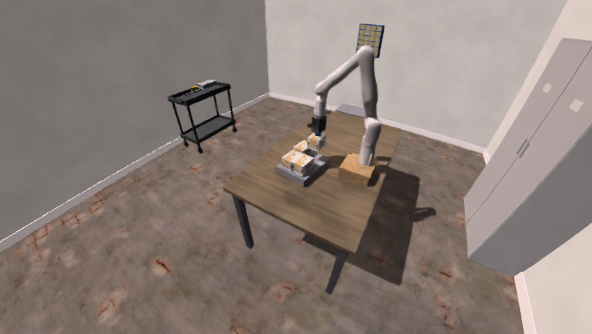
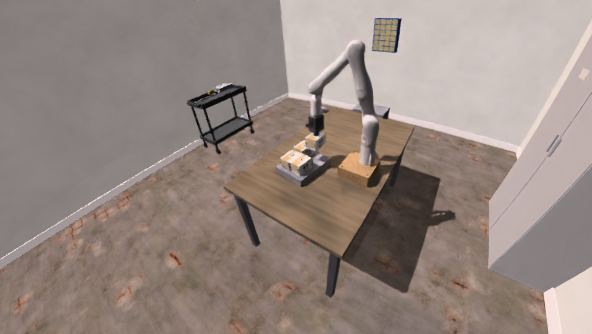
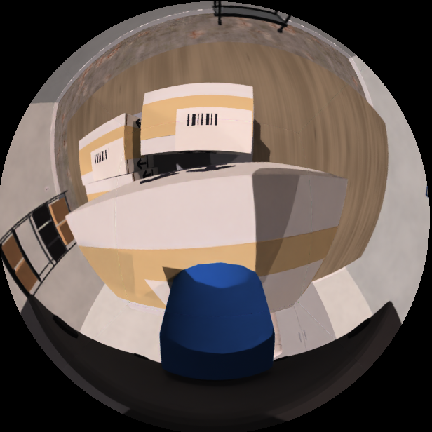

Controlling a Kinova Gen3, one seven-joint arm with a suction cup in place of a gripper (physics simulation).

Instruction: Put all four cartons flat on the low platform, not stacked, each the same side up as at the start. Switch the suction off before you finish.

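Places are measured from the arm's base along level axes (x ahead, y left, z up), in millimetres.
Where they show: end effector, tool point: (image 1: 317, 136) (image 2: 316, 136); arm's base, origin of the base link: (image 1: 364, 161) (image 2: 366, 161).
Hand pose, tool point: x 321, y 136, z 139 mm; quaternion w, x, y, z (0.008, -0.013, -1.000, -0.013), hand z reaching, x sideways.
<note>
Each offset is from my tool point to the centre of the thing. "pt": to the spot under its first point. Level surfaces: height alone.
My suction gripper (image 1: 318, 133) (image 2: 316, 133) (image 3: 219, 280) is shut on a white carton @[2 mm back, 12 mm left, 27 mm down] (image 1: 316, 142) (image 2: 315, 142) (image 3: 190, 215) with a tan band, held at its top. The held carton looks level and hangs above the back part of the grey low platform @[pt 70 mm back, 35 mm left, 175 mm down] (image 1: 321, 163) (image 2: 322, 161). Three other cartons are on the platform: a back-left carton @[99 mm ahead, 28 mm left, 136 mm down] (image 1: 300, 146) (image 2: 299, 147) (image 3: 200, 127), a front-left carton @[78 mm ahead, 181 mm left, 136 mm down] (image 1: 288, 159) (image 2: 287, 160) and a front-right carton @[7 mm back, 171 mm left, 136 mm down] (image 1: 303, 163) (image 2: 303, 164), the front two side by side. The gap below the held carton is partly hidden.
The platform lies on the wooden table @[224 mm down] (image 1: 280, 200) (image 2: 280, 200) (image 3: 310, 110). The arm stands on a wooden base block (image 1: 356, 172) (image 2: 357, 172) to the platform's right. A black cart (image 1: 207, 127) (image 2: 227, 130) stands beyond the table at the left, and a grey cabinet stands at the right.
</note>
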